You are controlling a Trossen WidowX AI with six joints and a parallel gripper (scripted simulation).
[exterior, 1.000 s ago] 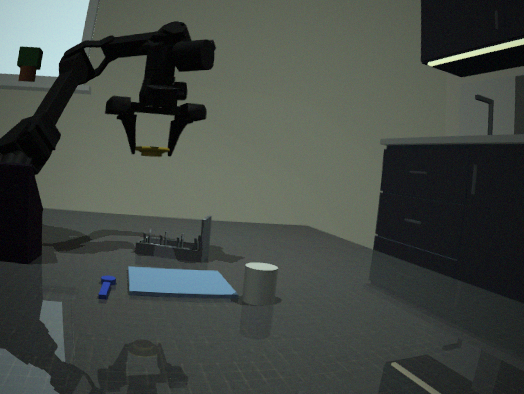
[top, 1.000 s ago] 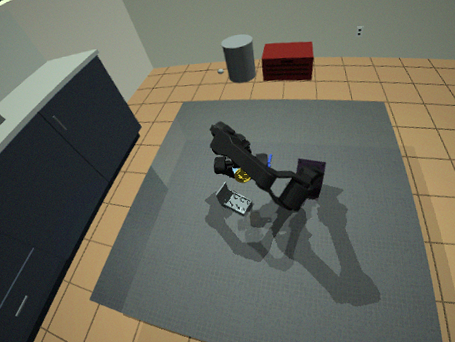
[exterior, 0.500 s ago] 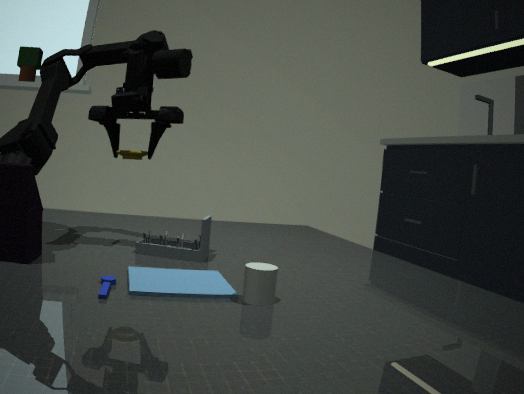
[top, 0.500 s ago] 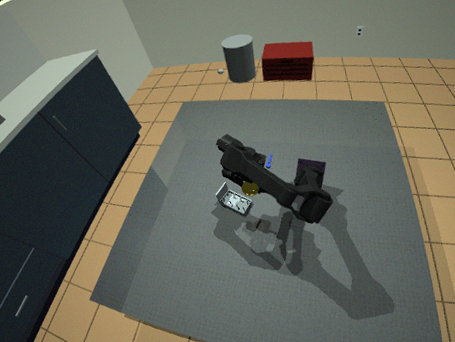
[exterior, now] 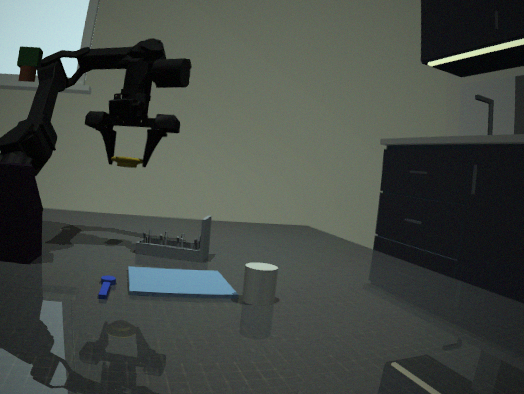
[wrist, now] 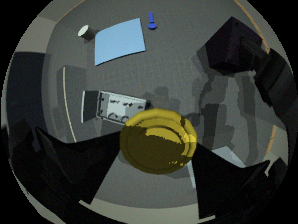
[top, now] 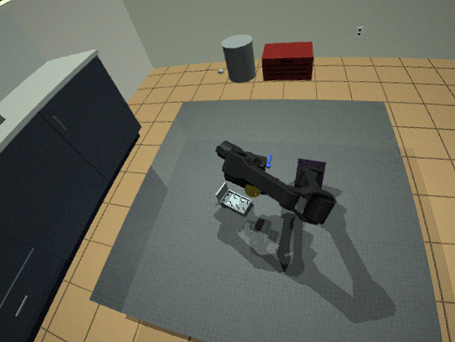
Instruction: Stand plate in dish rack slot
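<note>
Right now the grey dish rack is 10 cm ahead of my gripper tip, 3 cm to the right of it and 14 cm below it. Round my gripper tip: light blue mat: 8 cm ahead, 23 cm to the right, 16 cm below; yellow plate: 1 cm above; blue spoon: 3 cm behind, 26 cm to the right, 16 cm below.
</note>
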